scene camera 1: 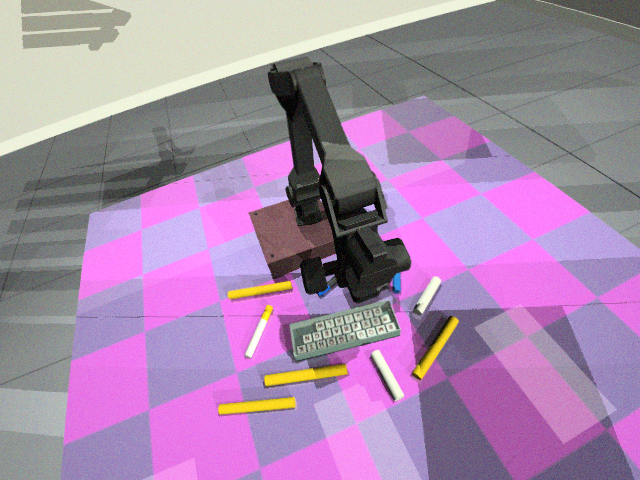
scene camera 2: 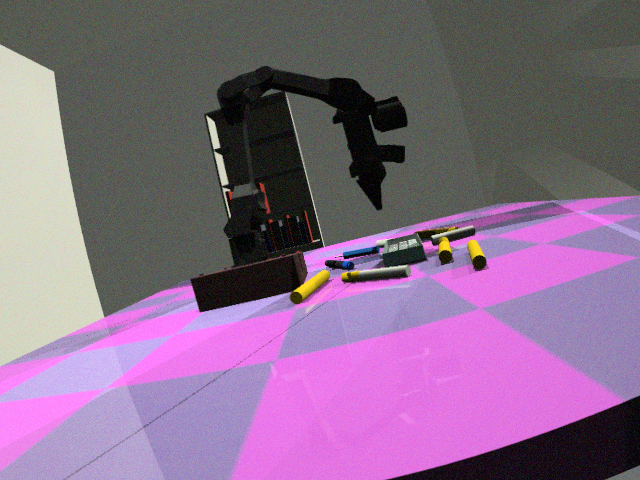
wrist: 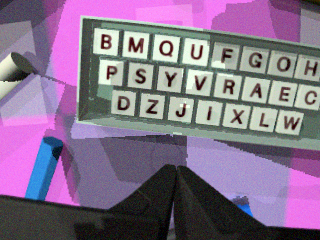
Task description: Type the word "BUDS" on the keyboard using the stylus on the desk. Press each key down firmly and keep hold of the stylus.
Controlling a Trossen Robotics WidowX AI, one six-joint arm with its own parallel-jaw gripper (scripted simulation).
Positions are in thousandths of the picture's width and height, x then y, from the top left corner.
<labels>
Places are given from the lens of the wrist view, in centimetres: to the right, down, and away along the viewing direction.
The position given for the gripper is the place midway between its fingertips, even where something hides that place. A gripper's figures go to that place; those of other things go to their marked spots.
gripper (wrist: 545, 731): 1, 2, 11
blue stick (wrist: 145, 673): -9, 3, 20
</labels>
